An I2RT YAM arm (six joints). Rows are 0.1 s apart.
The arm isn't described. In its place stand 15 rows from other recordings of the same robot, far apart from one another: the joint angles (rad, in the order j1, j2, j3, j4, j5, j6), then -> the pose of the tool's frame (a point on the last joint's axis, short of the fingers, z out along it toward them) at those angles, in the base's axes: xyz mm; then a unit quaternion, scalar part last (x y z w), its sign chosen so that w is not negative.
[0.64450 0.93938 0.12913 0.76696 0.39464 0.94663] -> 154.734, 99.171, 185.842, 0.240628, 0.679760, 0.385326, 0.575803
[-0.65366 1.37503 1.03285 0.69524 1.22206 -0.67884] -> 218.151, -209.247, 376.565, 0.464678, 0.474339, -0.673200, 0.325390
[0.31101 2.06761 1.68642 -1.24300 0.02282 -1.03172] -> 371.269, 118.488, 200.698, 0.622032, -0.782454, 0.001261, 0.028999
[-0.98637 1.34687 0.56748 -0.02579 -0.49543 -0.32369] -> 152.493, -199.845, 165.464, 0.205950, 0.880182, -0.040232, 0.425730
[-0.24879 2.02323 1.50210 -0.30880 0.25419 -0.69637] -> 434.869, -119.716, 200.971, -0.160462, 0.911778, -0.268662, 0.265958
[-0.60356 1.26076 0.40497 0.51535 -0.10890 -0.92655] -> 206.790, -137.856, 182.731, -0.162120, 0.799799, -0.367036, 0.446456
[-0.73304 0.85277 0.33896 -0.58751 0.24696 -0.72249] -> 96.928, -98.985, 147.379, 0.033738, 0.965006, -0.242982, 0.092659
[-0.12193 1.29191 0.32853 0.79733 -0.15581 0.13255] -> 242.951, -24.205, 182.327, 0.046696, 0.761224, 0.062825, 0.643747
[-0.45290 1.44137 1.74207 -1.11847 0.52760 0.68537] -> 238.354, -135.924, 428.733, 0.564578, 0.704596, -0.199684, 0.380687
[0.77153 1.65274 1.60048 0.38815 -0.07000 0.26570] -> 279.840, 275.658, 459.831, -0.172407, 0.553059, 0.421502, 0.697666
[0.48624 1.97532 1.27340 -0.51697 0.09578 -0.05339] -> 344.135, 178.048, 141.088, -0.254060, 0.950085, -0.008487, 0.180888
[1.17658 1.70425 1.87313 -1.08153 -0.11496 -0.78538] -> 131.984, 327.908, 388.958, -0.795478, 0.510066, 0.116034, 0.305914
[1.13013 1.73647 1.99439 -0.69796 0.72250 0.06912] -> 181.774, 330.256, 451.496, -0.236332, 0.777124, 0.036440, 0.582150
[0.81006 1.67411 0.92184 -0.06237 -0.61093 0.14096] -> 218.168, 258.823, 177.448, -0.395886, 0.800761, 0.409654, 0.185039
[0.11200 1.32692 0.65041 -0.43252 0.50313 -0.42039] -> 232.190, 8.841, 168.916, -0.193066, 0.924601, -0.273480, 0.181789
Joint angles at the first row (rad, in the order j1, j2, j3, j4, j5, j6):
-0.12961 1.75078 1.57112 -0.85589 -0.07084 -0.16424
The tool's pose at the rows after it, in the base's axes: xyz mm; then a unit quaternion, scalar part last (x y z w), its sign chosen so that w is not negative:
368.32, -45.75, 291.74, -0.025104, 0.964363, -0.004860, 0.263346
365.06, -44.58, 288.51, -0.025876, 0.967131, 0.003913, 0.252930
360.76, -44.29, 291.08, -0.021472, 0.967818, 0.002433, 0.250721
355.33, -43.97, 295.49, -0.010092, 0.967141, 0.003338, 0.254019
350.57, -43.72, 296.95, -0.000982, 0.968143, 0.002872, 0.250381
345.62, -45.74, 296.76, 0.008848, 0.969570, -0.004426, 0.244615
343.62, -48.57, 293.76, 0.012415, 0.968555, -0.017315, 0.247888
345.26, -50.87, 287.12, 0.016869, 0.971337, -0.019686, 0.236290
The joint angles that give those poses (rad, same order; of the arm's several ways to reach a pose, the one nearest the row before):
-0.13028 1.73806 1.54735 -0.85118 -0.06989 -0.16340
-0.12962 1.73344 1.53409 -0.86628 -0.08379 -0.16148
-0.12981 1.71871 1.52804 -0.87880 -0.07823 -0.15414
-0.13062 1.69596 1.51804 -0.88425 -0.07555 -0.13185
-0.13106 1.68063 1.50811 -0.89647 -0.06941 -0.11529
-0.13688 1.66652 1.49393 -0.90639 -0.05195 -0.10559
-0.14342 1.65600 1.46862 -0.88195 -0.02929 -0.11029
-0.14854 1.67111 1.46361 -0.88499 -0.02213 -0.10842

